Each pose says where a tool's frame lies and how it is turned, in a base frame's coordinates. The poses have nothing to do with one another.
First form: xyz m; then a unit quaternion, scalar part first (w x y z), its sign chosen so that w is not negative.
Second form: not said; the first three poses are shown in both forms.
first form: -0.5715, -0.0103, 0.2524, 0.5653, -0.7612, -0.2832, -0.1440
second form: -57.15, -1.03, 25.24, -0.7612, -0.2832, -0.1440, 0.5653
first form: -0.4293, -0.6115, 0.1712, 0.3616, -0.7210, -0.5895, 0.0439
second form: -42.93, -61.15, 17.12, -0.7210, -0.5895, 0.0439, 0.3616
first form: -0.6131, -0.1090, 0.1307, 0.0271, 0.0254, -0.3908, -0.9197
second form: -61.31, -10.90, 13.07, 0.0254, -0.3908, -0.9197, 0.0271
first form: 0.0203, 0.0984, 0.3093, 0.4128, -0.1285, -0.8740, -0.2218
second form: 2.03, 9.84, 30.93, -0.1285, -0.8740, -0.2218, 0.4128
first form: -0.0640, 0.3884, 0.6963, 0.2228, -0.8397, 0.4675, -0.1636
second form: -6.40, 38.84, 69.63, -0.8397, 0.4675, -0.1636, 0.2228
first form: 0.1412, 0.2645, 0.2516, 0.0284, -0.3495, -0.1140, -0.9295
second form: 14.12, 26.45, 25.16, -0.3495, -0.1140, -0.9295, 0.0284
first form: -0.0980, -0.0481, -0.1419, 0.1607, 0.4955, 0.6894, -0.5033
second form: -9.80, -4.81, -14.19, 0.4955, 0.6894, -0.5033, 0.1607
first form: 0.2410, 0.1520, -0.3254, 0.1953, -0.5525, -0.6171, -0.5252
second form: 24.10, 15.20, -32.54, -0.5525, -0.6171, -0.5252, 0.1953
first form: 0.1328, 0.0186, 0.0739, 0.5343, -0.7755, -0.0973, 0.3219
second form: 13.28, 1.86, 7.39, -0.7755, -0.0973, 0.3219, 0.5343
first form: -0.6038, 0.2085, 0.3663, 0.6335, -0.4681, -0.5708, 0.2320
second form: -60.38, 20.85, 36.63, -0.4681, -0.5708, 0.2320, 0.6335
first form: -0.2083, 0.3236, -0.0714, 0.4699, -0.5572, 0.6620, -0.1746
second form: -20.83, 32.36, -7.14, -0.5572, 0.6620, -0.1746, 0.4699
